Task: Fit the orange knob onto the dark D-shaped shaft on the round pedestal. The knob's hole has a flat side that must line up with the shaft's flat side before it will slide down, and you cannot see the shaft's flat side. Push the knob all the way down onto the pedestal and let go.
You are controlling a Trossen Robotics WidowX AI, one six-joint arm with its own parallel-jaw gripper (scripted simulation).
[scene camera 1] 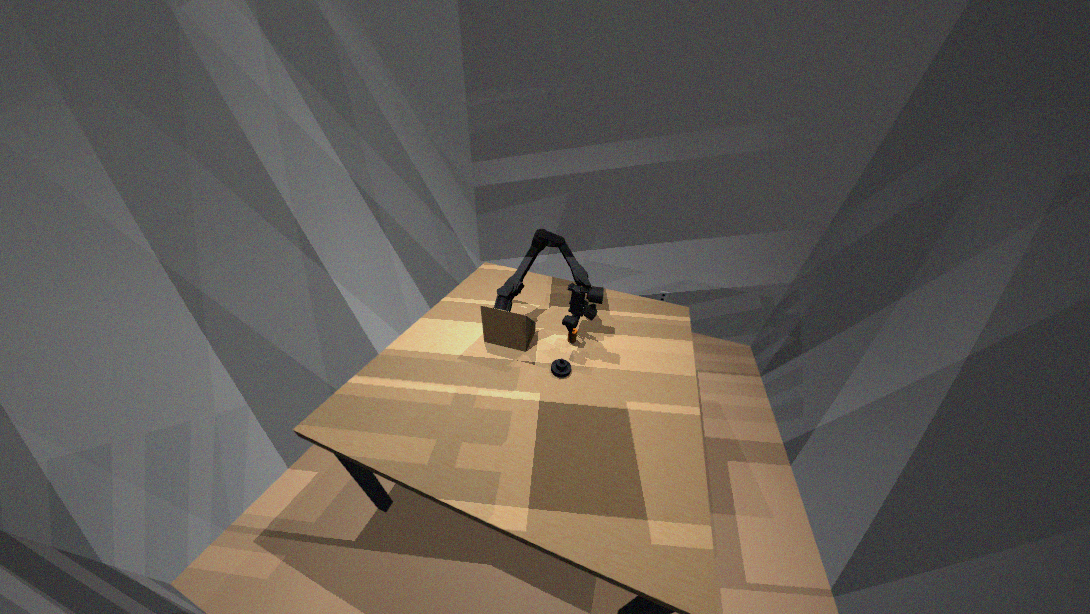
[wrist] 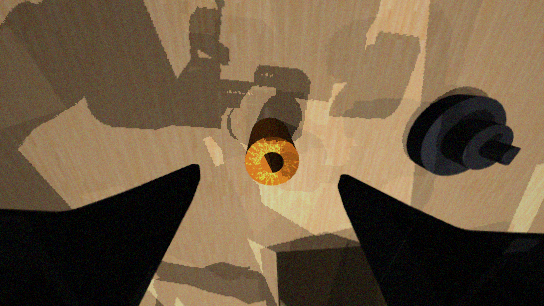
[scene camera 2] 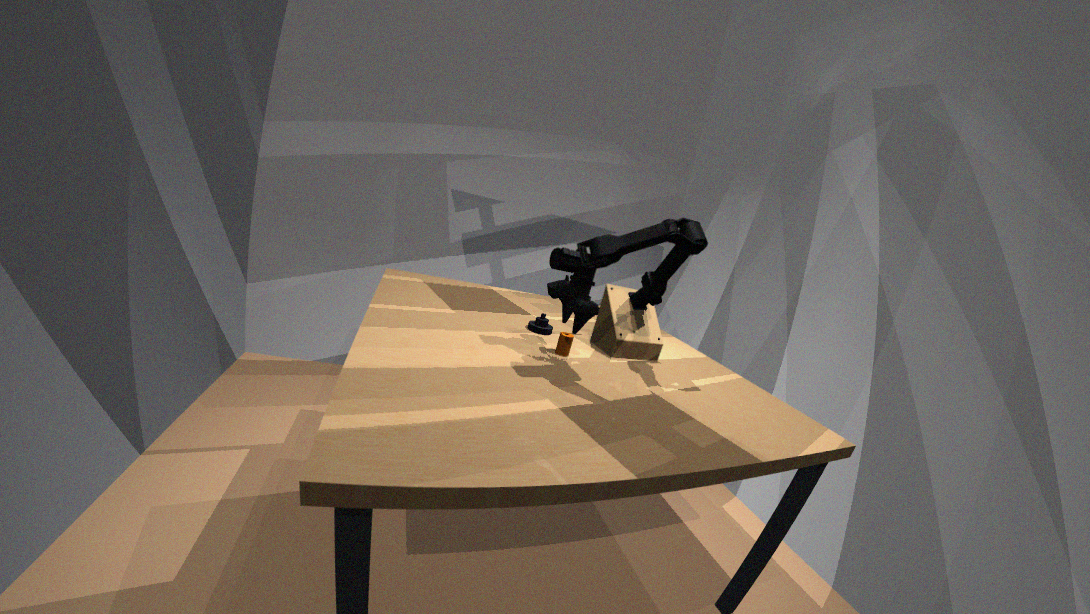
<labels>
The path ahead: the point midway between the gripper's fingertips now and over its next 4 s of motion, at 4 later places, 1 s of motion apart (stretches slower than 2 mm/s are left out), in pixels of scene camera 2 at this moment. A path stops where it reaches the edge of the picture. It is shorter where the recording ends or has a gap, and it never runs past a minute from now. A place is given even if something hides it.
My gripper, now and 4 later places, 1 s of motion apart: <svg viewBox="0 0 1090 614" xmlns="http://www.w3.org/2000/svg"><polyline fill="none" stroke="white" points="568,328 563,343 563,344 572,305 554,302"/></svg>
</labels>
